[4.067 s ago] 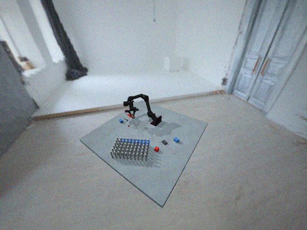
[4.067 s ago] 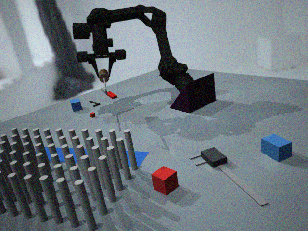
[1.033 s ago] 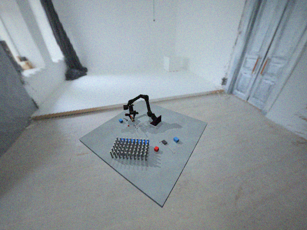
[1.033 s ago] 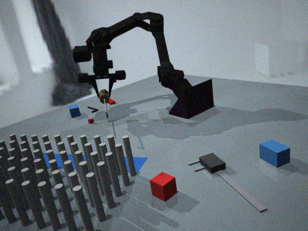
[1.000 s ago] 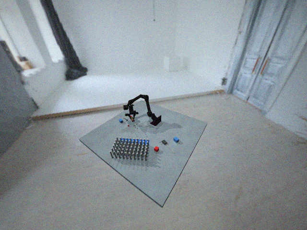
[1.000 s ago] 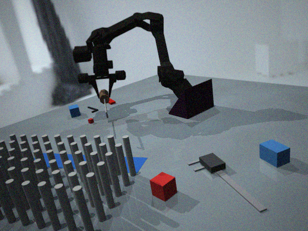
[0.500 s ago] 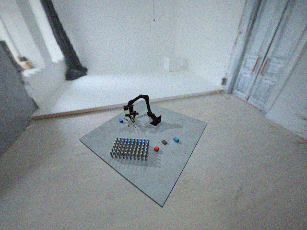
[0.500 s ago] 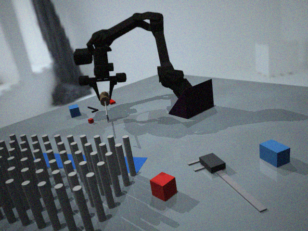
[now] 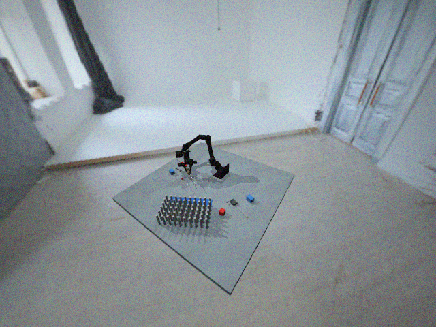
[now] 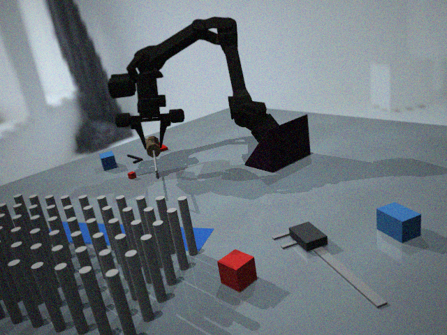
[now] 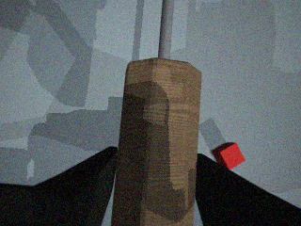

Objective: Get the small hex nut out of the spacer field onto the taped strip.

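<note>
Now: gripper tip 7 cm short of the small red cube, 6 cm above it and 3 cm to the left of it. The rest, counted from my gripper tip: red-handled tool (27 cm to the right, 12 cm behind, 7 cm below); then L-shaped piece (17 cm to the right, 7 cm below, 1 cm behind); then blue taped strip (26 cm to the left, 22 cm ahead, 7 cm below).
</note>
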